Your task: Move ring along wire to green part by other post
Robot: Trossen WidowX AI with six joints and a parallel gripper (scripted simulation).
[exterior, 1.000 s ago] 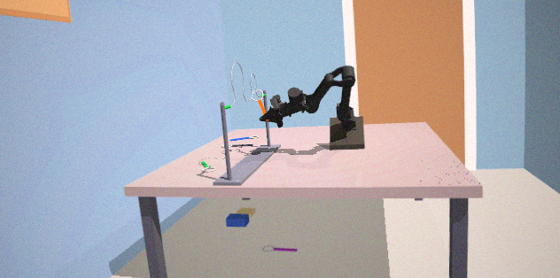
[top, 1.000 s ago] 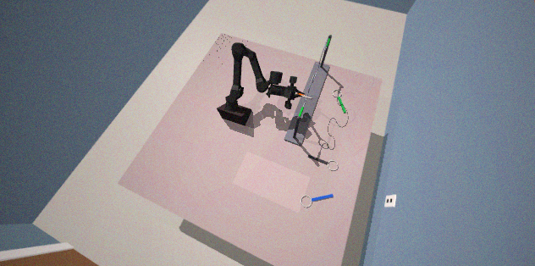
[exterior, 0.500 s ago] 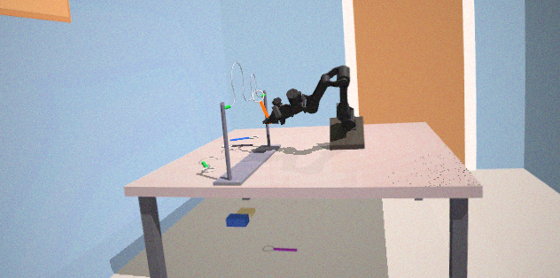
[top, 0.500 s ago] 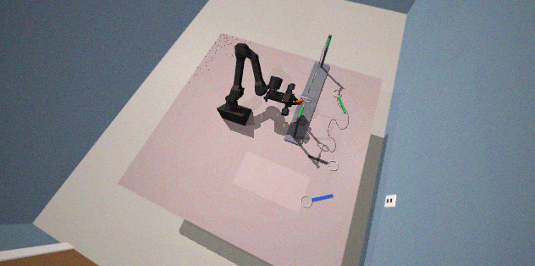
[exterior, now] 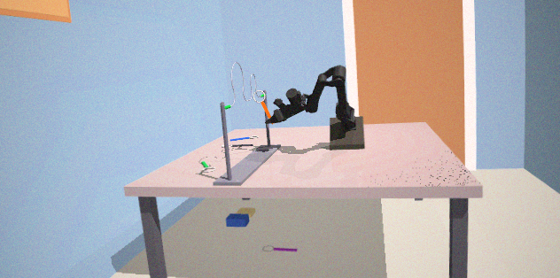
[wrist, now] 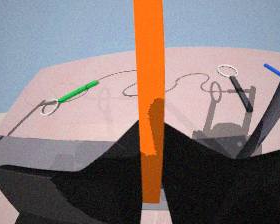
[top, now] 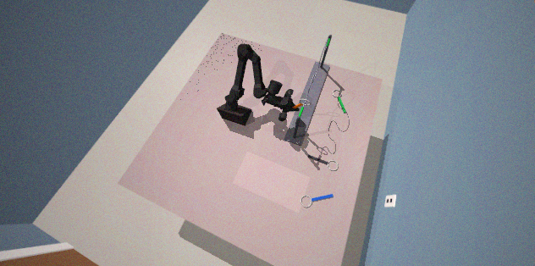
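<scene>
Right now my gripper tip is 1 cm to the left of the orange-handled ring and 9 cm below it. Also, from my gripper tip: green-handled ring (24 cm ahead, 23 cm to the left, 15 cm below); then dark-handled ring (22 cm ahead, 22 cm to the right, 15 cm below); then blue-handled ring (19 cm ahead, 44 cm to the right, 15 cm below).
</scene>
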